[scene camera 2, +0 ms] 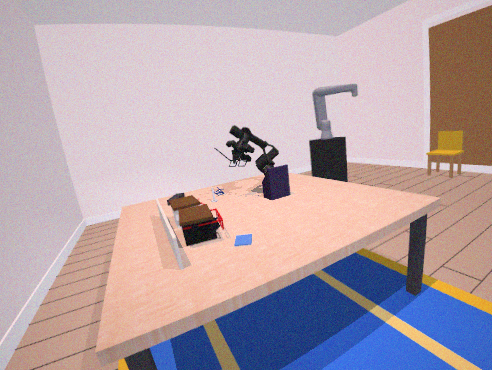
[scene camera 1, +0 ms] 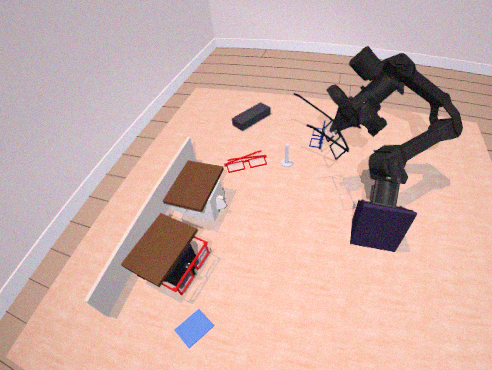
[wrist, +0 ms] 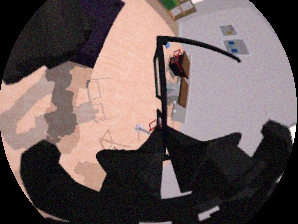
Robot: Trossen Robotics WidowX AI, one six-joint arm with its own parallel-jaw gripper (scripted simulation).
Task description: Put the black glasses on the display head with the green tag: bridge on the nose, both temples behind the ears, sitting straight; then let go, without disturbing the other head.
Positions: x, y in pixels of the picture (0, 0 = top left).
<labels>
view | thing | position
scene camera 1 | gripper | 330, 132
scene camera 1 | blue cloth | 191, 330
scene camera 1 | head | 162, 254
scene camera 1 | head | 197, 192
</labels>
